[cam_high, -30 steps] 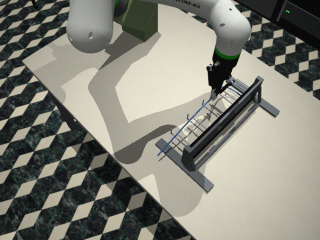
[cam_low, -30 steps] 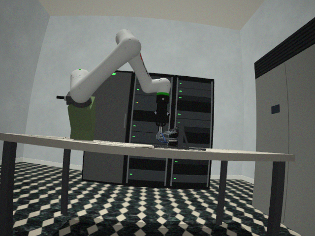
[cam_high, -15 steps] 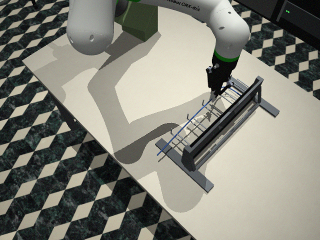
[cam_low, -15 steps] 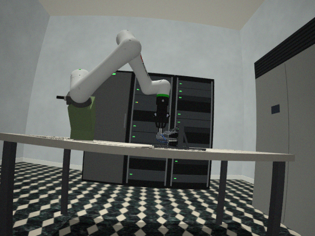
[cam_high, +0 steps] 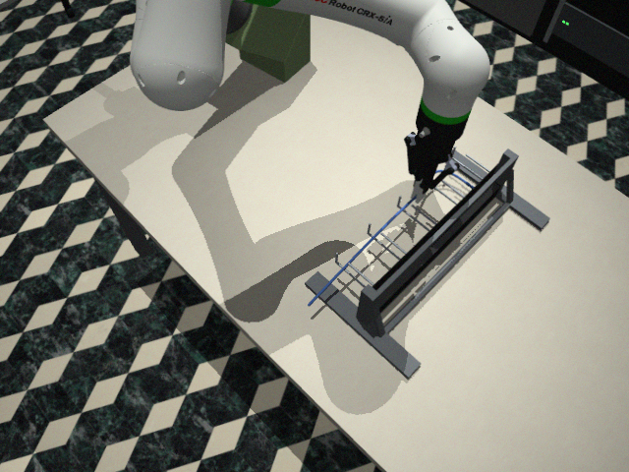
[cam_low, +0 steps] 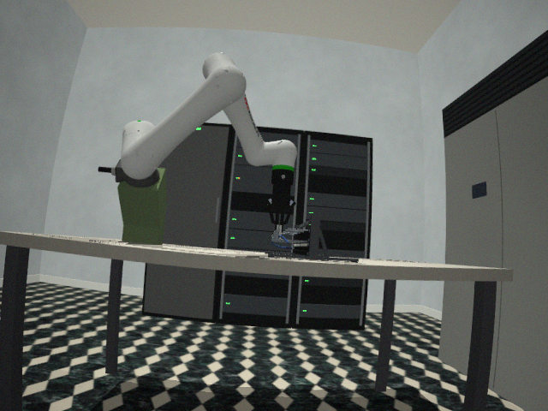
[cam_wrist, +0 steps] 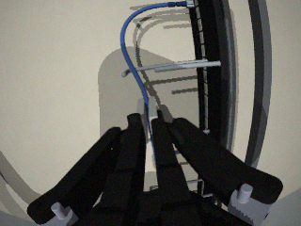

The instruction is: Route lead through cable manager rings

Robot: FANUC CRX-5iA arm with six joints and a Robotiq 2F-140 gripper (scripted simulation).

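Right now the dark grey rack is 9 cm ahead of my hand, 6 cm to the right of it and 2 cm below it.
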